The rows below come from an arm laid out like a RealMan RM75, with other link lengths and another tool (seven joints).
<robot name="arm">
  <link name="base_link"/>
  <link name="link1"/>
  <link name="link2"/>
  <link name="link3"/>
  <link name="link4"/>
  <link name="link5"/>
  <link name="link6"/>
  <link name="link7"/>
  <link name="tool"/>
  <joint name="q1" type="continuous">
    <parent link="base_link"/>
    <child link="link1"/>
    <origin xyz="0 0 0.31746"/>
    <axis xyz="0 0 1"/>
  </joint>
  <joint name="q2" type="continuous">
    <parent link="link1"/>
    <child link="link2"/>
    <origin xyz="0 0 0"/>
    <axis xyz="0 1 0"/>
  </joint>
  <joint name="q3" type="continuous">
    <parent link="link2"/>
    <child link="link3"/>
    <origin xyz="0 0 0.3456"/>
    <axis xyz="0 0 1"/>
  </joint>
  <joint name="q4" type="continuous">
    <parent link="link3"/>
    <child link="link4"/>
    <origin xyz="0 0 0"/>
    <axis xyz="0 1 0"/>
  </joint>
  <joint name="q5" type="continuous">
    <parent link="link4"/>
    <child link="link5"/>
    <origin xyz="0 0 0.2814"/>
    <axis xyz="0 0 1"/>
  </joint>
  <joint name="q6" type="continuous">
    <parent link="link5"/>
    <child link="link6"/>
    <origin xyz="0 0 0"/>
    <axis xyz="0 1 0"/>
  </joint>
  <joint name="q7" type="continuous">
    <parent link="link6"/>
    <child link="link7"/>
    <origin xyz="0 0 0.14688"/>
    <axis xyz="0 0 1"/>
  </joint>
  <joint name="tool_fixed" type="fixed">
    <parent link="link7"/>
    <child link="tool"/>
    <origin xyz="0.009 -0.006 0.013" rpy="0.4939 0 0.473"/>
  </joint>
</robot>
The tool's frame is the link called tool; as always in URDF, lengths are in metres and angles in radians. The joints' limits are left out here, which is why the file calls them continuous.
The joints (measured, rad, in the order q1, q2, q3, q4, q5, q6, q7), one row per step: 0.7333, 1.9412, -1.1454, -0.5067, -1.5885, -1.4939, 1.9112; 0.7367, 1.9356, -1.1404, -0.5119, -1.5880, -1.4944, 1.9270; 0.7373, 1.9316, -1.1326, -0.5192, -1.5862, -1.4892, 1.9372; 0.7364, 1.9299, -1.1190, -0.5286, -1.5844, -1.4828, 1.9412; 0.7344, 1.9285, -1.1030, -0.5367, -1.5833, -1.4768, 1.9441; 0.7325, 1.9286, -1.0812, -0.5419, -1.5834, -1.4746, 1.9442; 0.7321, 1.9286, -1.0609, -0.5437, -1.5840, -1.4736, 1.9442; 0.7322, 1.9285, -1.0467, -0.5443, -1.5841, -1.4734, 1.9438; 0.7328, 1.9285, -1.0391, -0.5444, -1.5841, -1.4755, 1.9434; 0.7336, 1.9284, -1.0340, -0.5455, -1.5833, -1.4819, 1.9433; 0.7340, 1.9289, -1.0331, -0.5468, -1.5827, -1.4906, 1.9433; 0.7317, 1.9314, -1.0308, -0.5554, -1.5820, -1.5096, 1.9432; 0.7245, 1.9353, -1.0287, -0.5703, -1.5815, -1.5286, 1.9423; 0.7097, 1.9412, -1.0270, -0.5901, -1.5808, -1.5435, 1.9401; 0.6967, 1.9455, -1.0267, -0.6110, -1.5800, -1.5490, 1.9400
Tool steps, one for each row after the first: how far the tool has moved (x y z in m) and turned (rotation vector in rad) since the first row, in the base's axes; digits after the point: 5 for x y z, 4 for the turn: -0.00179, 0.00305, 0.00469, 0.0022, 0.0016, -0.0075; -0.00284, 0.00651, 0.00943, 0.0139, 0.0043, -0.0151; -0.00406, 0.01016, 0.01436, 0.0331, 0.0108, -0.0197; -0.00437, 0.01341, 0.01943, 0.0530, 0.0185, -0.0263; -0.00439, 0.01602, 0.02430, 0.0724, 0.0308, -0.0329; -0.00433, 0.01825, 0.02841, 0.0880, 0.0424, -0.0396; -0.00434, 0.01977, 0.03127, 0.0986, 0.0509, -0.0439; -0.00474, 0.02037, 0.03273, 0.1024, 0.0563, -0.0445; -0.00585, 0.02033, 0.03398, 0.1020, 0.0622, -0.0412; -0.00708, 0.01934, 0.03412, 0.0965, 0.0664, -0.0354; -0.00954, 0.01666, 0.03470, 0.0868, 0.0755, -0.0212; -0.01102, 0.01303, 0.03561, 0.0800, 0.0838, -0.0059; -0.00981, 0.00807, 0.03628, 0.0785, 0.0908, 0.0048; -0.00892, 0.00517, 0.03775, 0.0838, 0.0928, 0.0118
